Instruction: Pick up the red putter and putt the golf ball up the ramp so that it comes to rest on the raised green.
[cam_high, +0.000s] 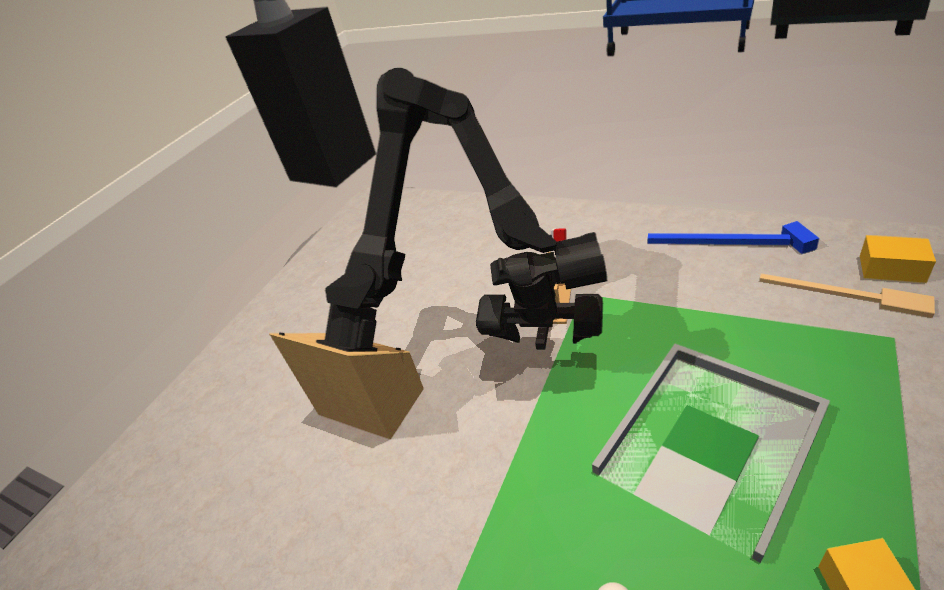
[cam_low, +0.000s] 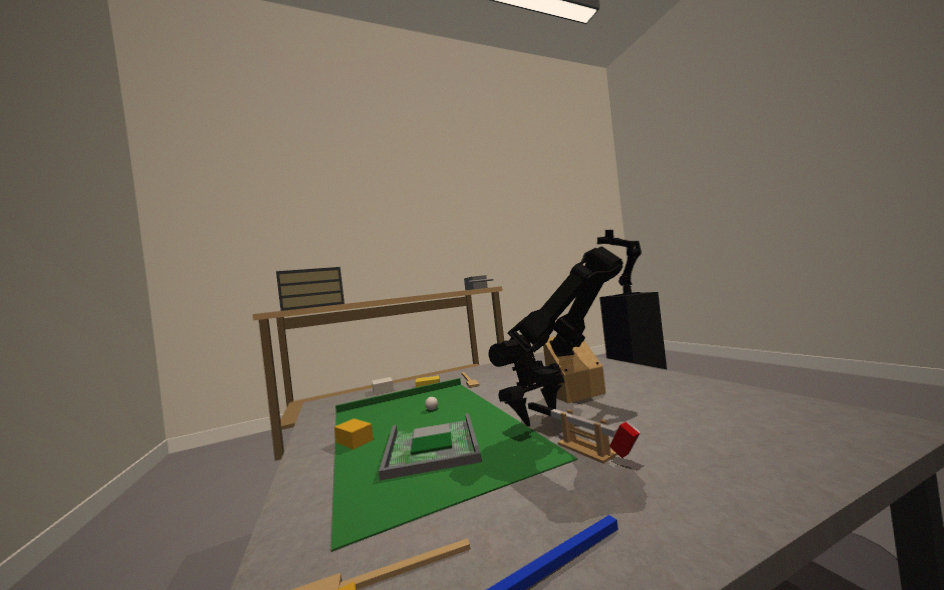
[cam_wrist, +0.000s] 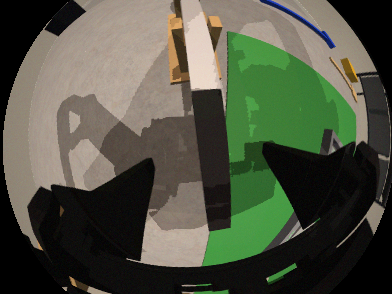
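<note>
Now: the red putter 11 cm to the left of my gripper tip, 4 cm behind it and 3 cm above it. Also, from my gripper tip: green mat: 28 cm ahead, 19 cm to the right, 3 cm below; grey frame: 27 cm ahead, 6 cm to the right, 2 cm below; small wooden rack: 12 cm to the left, 4 cm behind.
</note>
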